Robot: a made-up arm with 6 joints. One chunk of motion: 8 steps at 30 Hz.
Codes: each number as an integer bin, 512 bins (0 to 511) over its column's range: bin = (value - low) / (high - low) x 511, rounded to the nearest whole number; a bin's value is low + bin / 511 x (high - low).
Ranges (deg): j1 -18..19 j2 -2..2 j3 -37..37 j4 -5..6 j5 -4..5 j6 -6..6
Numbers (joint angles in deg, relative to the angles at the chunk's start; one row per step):
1: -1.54 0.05 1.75 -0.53 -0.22 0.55
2: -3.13 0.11 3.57 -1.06 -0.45 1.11
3: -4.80 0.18 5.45 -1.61 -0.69 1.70
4: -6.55 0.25 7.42 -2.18 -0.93 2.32
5: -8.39 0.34 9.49 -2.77 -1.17 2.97
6: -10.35 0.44 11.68 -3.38 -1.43 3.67
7: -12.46 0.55 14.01 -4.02 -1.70 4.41
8: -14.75 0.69 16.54 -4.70 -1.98 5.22
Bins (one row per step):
1: 227 262 268 208 215 279
2: 205 270 280 183 202 303
3: 182 278 293 157 188 328
4: 158 287 307 131 174 354
5: 133 299 321 104 161 382
6: 106 312 336 75 146 412
7: 77 326 352 46 131 443
8: 45 344 370 14 115 478

